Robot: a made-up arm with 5 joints. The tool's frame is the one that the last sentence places.
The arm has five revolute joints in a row. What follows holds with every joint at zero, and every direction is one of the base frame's.
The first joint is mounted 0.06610 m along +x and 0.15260 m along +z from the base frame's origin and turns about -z.
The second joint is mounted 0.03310 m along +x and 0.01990 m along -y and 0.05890 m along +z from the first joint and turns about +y.
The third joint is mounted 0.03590 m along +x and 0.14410 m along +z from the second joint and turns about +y.
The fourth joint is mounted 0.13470 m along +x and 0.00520 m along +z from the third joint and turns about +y.
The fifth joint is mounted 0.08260 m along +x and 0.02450 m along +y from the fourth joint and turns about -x.
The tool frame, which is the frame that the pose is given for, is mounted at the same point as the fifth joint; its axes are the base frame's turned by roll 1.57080, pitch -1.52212 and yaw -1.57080 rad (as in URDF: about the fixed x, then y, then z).
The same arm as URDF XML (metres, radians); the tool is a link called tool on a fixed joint. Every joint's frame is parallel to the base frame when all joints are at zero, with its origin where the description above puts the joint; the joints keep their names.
<robot name="arm">
  <link name="base"/>
  <link name="link1"/>
  <link name="link2"/>
  <link name="link3"/>
  <link name="link4"/>
  <link name="link5"/>
  <link name="tool"/>
  <joint name="joint 1" type="continuous">
    <parent link="base"/>
    <child link="link1"/>
    <origin xyz="0.0661 0 0.1526" rpy="0 0 0"/>
    <axis xyz="0 0 -1"/>
  </joint>
  <joint name="joint 2" type="continuous">
    <parent link="link1"/>
    <child link="link2"/>
    <origin xyz="0.0331 -0.0199 0.0589" rpy="0 0 0"/>
    <axis xyz="0 1 0"/>
  </joint>
  <joint name="joint 3" type="continuous">
    <parent link="link2"/>
    <child link="link3"/>
    <origin xyz="0.0359 0 0.1441" rpy="0 0 0"/>
    <axis xyz="0 1 0"/>
  </joint>
  <joint name="joint 4" type="continuous">
    <parent link="link3"/>
    <child link="link4"/>
    <origin xyz="0.1347 0 0.0052" rpy="0 0 0"/>
    <axis xyz="0 1 0"/>
  </joint>
  <joint name="joint 5" type="continuous">
    <parent link="link4"/>
    <child link="link5"/>
    <origin xyz="0.0826 0.0245 0" rpy="0 0 0"/>
    <axis xyz="-1 0 0"/>
  </joint>
  <joint name="tool_fixed" type="fixed">
    <parent link="link5"/>
    <child link="tool"/>
    <origin xyz="0 0 0" rpy="1.5708 -1.5221 -1.5708"/>
  </joint>
</robot>

